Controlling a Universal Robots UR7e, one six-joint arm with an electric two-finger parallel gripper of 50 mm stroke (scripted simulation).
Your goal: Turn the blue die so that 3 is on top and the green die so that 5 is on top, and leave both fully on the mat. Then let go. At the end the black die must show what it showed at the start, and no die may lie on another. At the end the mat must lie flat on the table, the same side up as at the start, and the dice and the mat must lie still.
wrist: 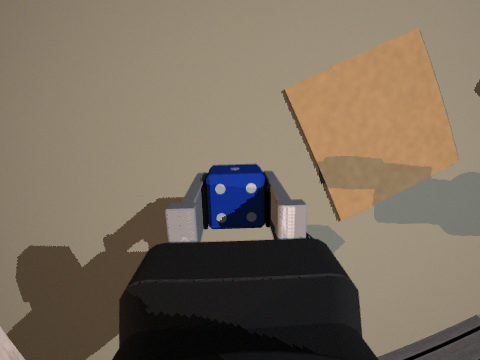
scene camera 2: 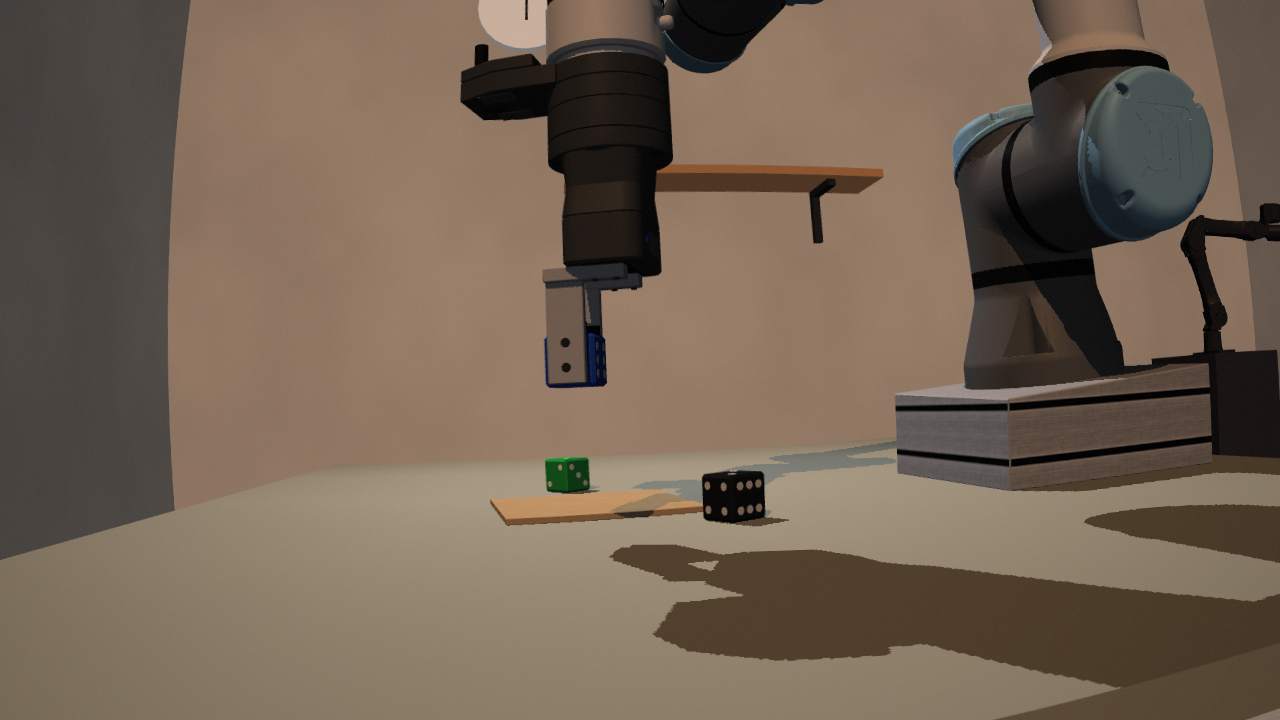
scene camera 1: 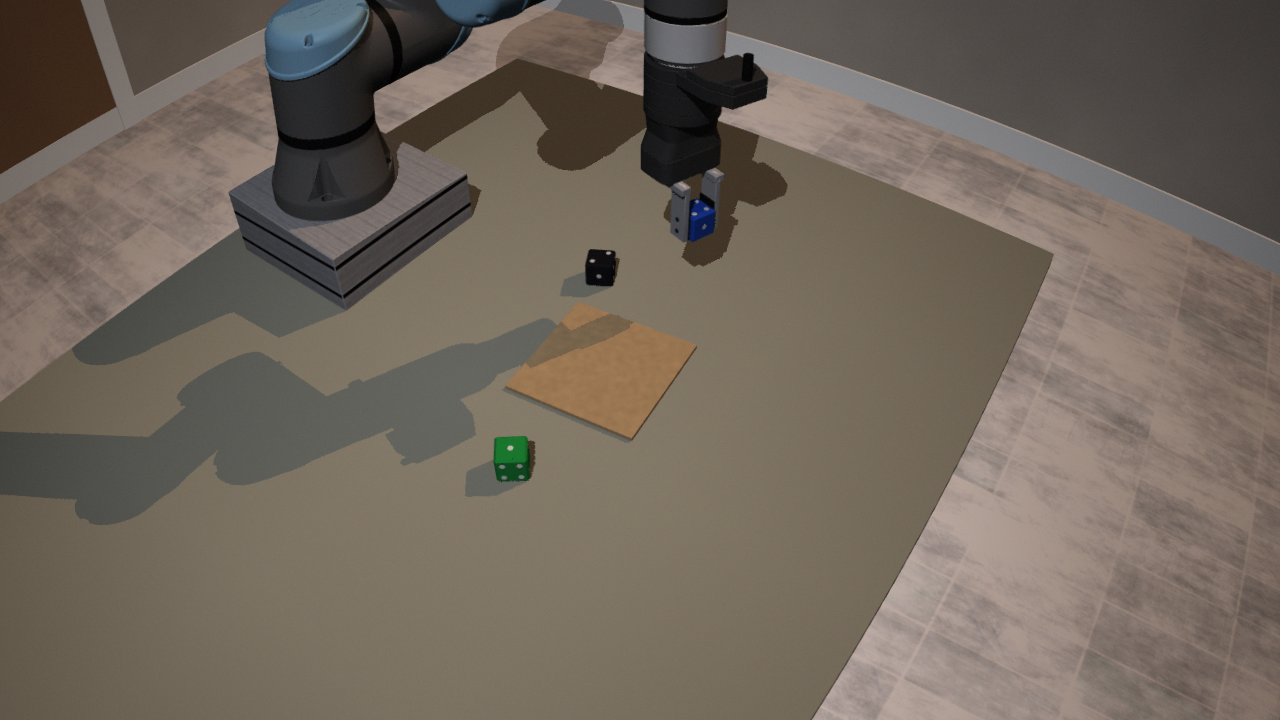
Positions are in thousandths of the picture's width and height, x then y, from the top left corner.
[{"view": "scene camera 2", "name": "gripper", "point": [451,534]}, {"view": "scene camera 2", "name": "blue die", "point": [466,478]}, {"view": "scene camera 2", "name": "mat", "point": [428,708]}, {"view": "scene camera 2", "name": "green die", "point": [444,659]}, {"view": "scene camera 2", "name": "black die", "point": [572,690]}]
